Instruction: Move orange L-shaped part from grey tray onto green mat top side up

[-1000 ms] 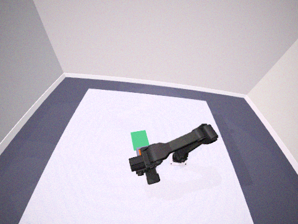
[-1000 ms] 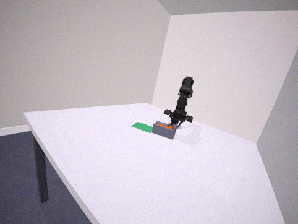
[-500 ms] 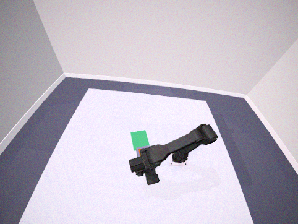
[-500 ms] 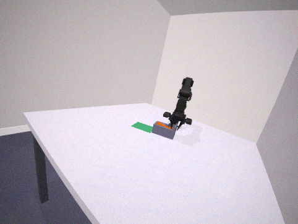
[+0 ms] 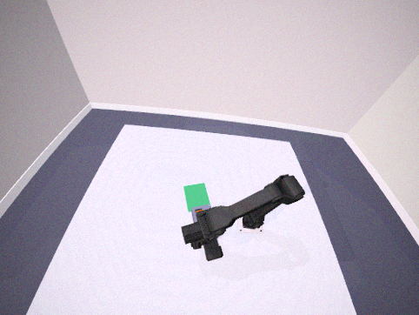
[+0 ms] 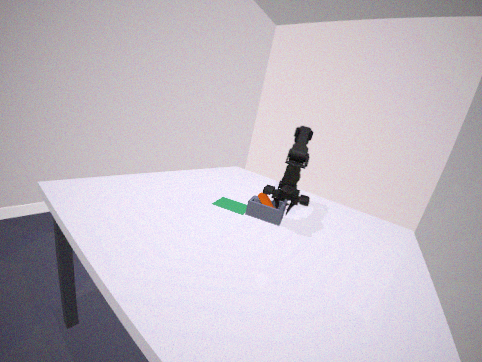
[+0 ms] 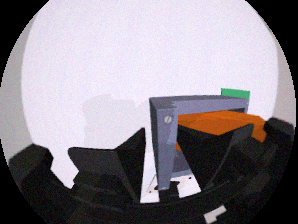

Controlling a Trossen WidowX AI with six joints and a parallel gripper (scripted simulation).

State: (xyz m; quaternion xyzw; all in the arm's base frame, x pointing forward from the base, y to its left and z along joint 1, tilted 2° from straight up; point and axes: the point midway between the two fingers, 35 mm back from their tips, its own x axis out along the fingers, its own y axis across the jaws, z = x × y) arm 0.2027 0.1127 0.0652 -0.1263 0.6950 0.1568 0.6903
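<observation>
Now: gripper tip 10 mm short of the orange L-shaped part, 50 mm to the left of it and 10 mm below it. The rest, counted from my gripper tip: green mat: 80 mm ahead, 210 mm to the right, 50 mm below.
</observation>
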